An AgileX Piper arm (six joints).
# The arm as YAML. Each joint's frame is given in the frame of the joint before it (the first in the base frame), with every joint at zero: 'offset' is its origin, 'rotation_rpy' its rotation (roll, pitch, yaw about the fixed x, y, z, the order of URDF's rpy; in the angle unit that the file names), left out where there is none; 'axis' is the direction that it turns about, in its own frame. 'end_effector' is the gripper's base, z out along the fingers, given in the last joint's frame.
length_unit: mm
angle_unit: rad
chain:
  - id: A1
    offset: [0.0, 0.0, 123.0]
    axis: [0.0, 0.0, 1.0]
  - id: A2
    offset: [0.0, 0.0, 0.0]
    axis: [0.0, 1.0, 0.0]
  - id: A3
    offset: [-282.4, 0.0, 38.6]
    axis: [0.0, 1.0, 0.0]
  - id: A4
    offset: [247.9, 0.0, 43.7]
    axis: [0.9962, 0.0, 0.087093]
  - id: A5
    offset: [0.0, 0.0, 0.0]
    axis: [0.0, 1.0, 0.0]
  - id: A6
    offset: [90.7, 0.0, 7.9]
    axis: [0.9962, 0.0, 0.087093]
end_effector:
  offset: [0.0, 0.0, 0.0]
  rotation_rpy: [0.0, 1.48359, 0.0]
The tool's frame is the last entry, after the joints.
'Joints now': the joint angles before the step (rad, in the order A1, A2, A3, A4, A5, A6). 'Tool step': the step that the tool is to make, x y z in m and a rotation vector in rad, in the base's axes. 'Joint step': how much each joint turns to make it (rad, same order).
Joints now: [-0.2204 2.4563 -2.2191 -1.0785 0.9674 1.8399]
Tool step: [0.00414 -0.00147 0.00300 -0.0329 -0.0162 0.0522]
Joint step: [-0.0038 0.0000 -0.0001 -0.0344 -0.0559 -0.0036]
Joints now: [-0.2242 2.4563 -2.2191 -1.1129 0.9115 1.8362]
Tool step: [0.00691 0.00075 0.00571 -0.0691 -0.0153 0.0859]
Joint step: [0.0000 0.0000 0.0000 -0.0734 -0.0811 -0.0042]
